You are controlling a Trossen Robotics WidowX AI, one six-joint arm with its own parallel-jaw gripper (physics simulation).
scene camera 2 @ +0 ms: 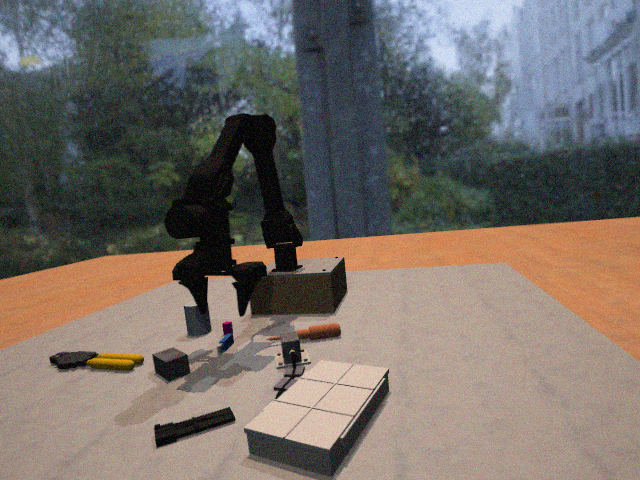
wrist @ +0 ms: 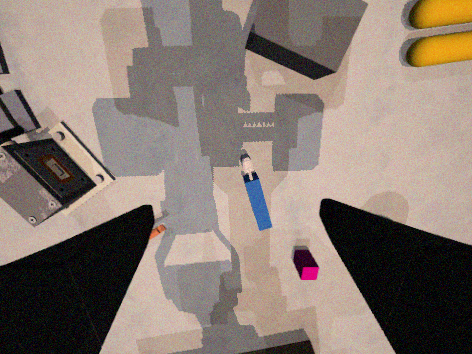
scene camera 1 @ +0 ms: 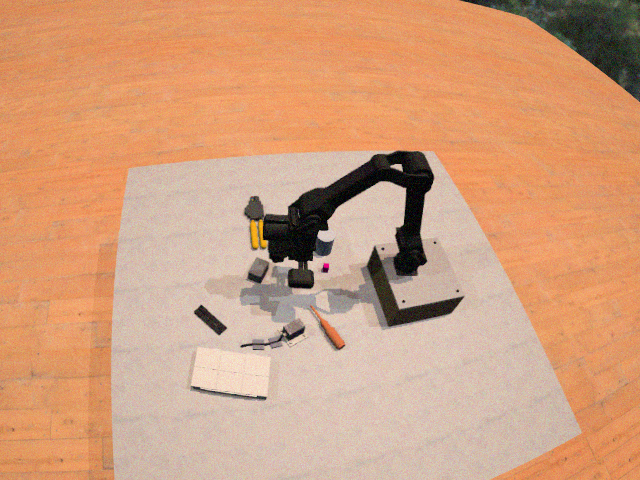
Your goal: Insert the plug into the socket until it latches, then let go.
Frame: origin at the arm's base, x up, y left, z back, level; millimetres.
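Where they show: gripper, fingertip midpoint: (scene camera 2: pixel 222 315) (wrist: pixel 237 209); arm's base, origin of the base link: (scene camera 2: pixel 287 269) (scene camera 1: pixel 405 266).
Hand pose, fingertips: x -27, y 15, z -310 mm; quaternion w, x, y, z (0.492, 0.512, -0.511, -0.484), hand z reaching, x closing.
Note:
Each offset is from my fingertips to the top centre of the thing. "pt": to the spot under its first point.
The plug, a small blue stick with a white and dark tip, lies on the mat in scene camera 2 (scene camera 2: pixel 225 342) and in the wrist view (wrist: pixel 258 204); in scene camera 1 the gripper hides it. My gripper (scene camera 1: pixel 300 279) (scene camera 2: pixel 223 313) (wrist: pixel 237 209) is open and empty, above the mat, with the plug between the two fingers as seen from the wrist. The socket, a grey box on a pale base plate {dx -32, dy +148, dz -8 mm} (scene camera 1: pixel 294 328) (scene camera 2: pixel 290 347) (wrist: pixel 59 169), stands apart from the plug; its slot faces up in the wrist view, and a black cable runs from its rear.
A magenta block {dx -52, dy -68, dz +97 mm} (scene camera 1: pixel 325 267) (scene camera 2: pixel 227 327) (wrist: pixel 309 272) lies near the plug. A grey block {dx -42, dy -47, dz -102 mm} (scene camera 1: pixel 257 270) (scene camera 2: pixel 171 364), a grey cylinder {dx -7, dy -149, dz +94 mm} (scene camera 1: pixel 324 243) (scene camera 2: pixel 197 320), yellow-handled pliers {pt dx -57, dy -179, dz -119 mm} (scene camera 1: pixel 254 234) (scene camera 2: pixel 111 364), an orange screwdriver {dx -50, dy +128, dz +84 mm} (scene camera 1: pixel 331 335) (scene camera 2: pixel 323 331), a black bar {dx -62, dy +117, dz -232 mm} (scene camera 1: pixel 210 319) and a tiled box {dx -42, dy +277, dz -167 mm} (scene camera 1: pixel 231 369) are around.

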